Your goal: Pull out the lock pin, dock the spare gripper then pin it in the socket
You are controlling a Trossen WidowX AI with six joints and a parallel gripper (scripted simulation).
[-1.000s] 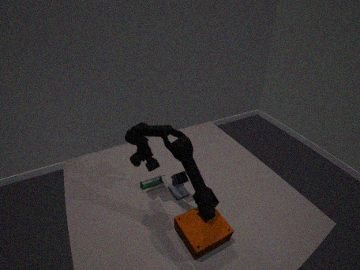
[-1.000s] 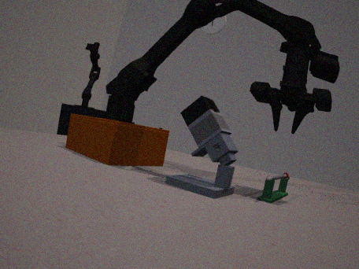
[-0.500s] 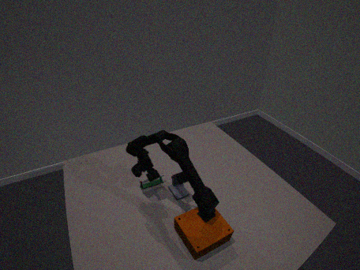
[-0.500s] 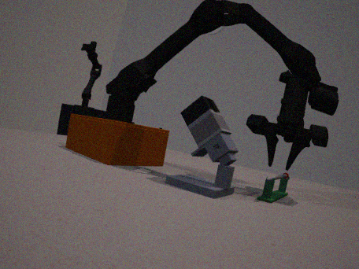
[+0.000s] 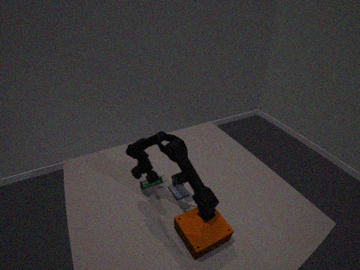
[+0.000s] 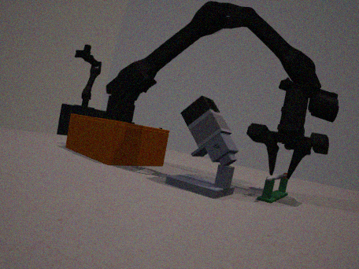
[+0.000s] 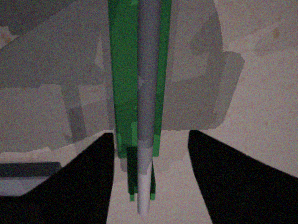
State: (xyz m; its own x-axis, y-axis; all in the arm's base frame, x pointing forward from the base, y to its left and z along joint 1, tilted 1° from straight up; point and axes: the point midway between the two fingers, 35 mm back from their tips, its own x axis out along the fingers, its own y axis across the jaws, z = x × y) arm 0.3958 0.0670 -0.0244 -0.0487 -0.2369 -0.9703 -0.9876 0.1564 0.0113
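My gripper tip is 20 mm above the green cradle and 10 mm to the right of it. From my gripper tip the other things lie so: grey mount (120 mm behind, 90 mm to the right, 10 mm above); spare gripper (140 mm behind, 90 mm to the right, 70 mm above).
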